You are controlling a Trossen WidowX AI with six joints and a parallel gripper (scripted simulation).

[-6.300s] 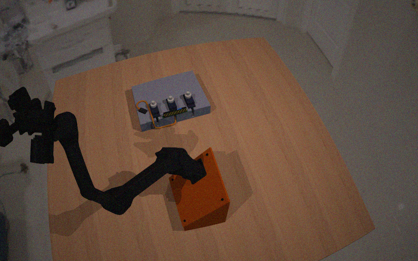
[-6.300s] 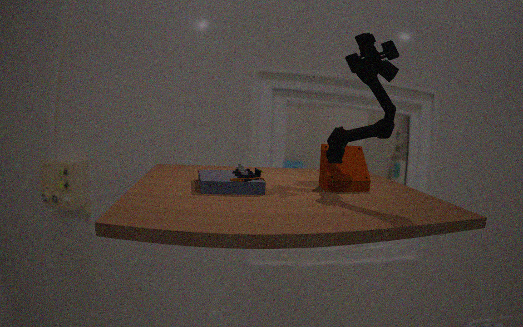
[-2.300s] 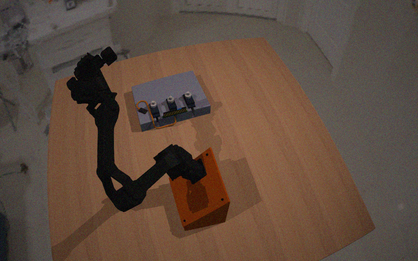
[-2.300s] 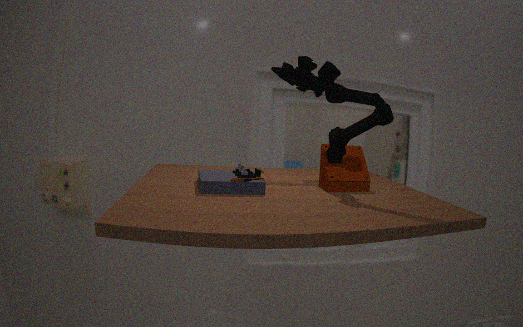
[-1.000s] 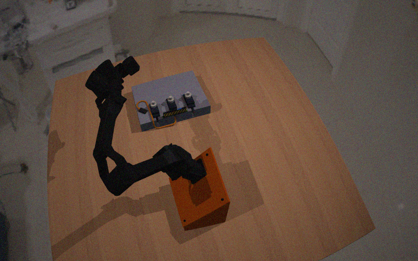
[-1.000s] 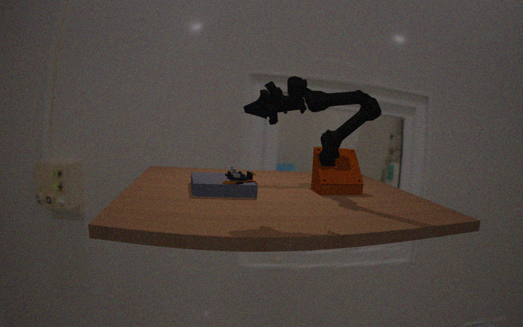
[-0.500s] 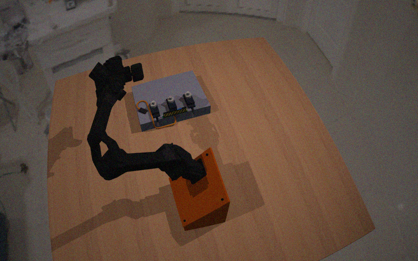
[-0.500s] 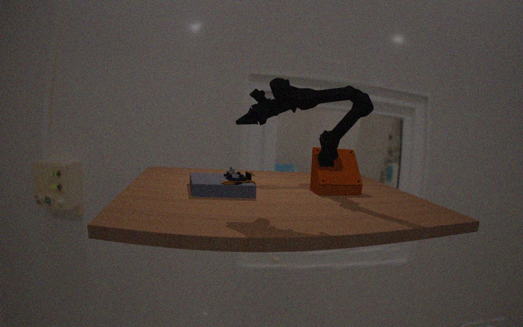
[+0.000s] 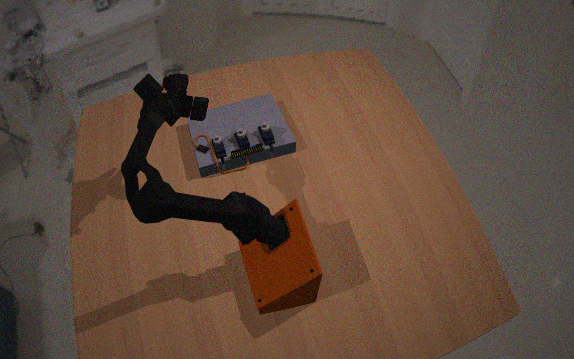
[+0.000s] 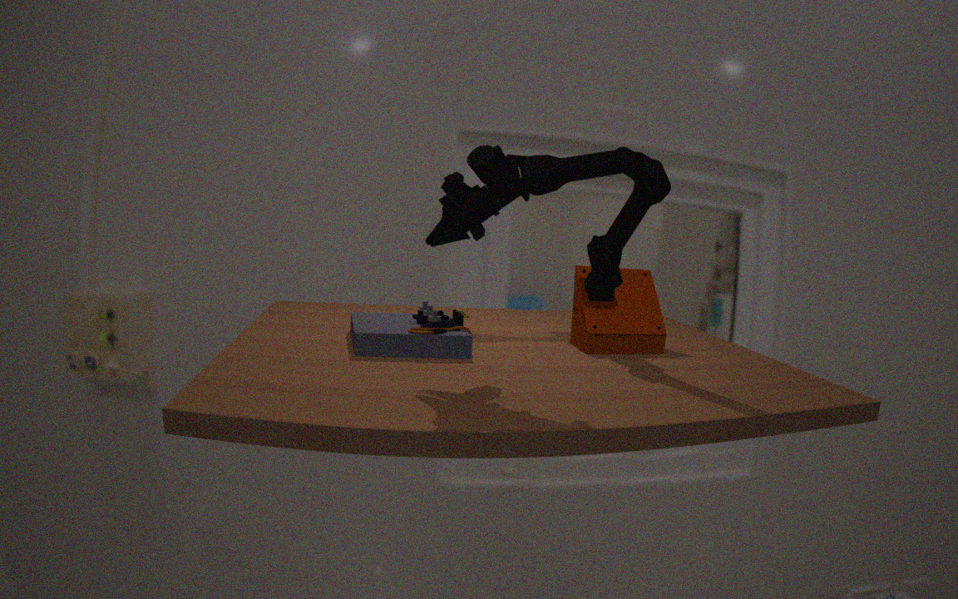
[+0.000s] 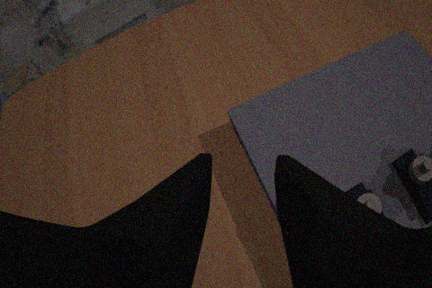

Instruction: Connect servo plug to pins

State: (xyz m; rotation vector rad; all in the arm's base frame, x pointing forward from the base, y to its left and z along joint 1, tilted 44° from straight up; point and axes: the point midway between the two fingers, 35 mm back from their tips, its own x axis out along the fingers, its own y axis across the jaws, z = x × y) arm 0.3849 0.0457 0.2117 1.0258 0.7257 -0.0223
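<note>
My gripper tip is now 190 mm to the left of the blue band, 160 mm above it and 90 mm past it. The rest, counted from my gripper tip: green strip (180 mm below, 170 mm to the right, 80 mm behind); white dot (190 mm to the right, 160 mm below, 90 mm behind); grey-blue holder (200 mm below, 160 mm to the right, 70 mm ahead).
</note>
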